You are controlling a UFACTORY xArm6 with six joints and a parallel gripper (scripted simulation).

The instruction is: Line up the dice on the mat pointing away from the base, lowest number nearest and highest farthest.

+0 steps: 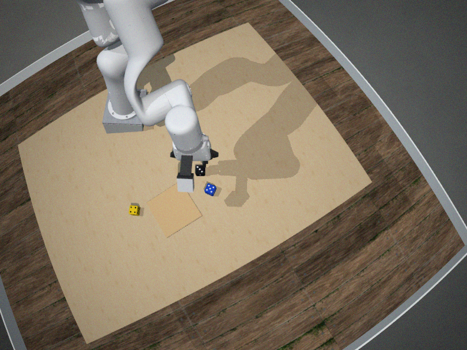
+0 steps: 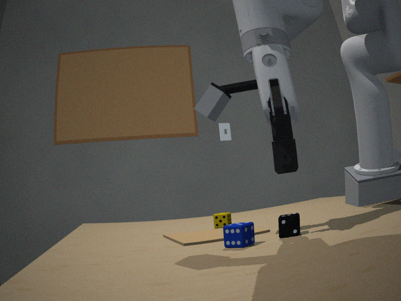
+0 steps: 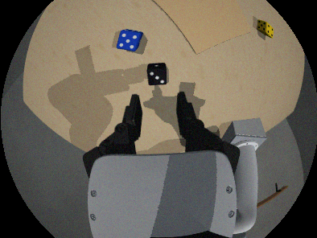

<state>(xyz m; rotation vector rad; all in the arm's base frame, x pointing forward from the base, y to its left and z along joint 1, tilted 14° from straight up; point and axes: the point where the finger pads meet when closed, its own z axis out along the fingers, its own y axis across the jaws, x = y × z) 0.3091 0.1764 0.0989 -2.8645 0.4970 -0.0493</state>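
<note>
My hand is 90 mm above the black die. Round my hand: thin tan mat 120 mm to the right, 110 mm below, 100 mm ahead; then blue die 90 mm below, 80 mm ahead, 10 mm to the left; then yellow die 260 mm to the right, 90 mm below, 60 mm ahead.
</note>
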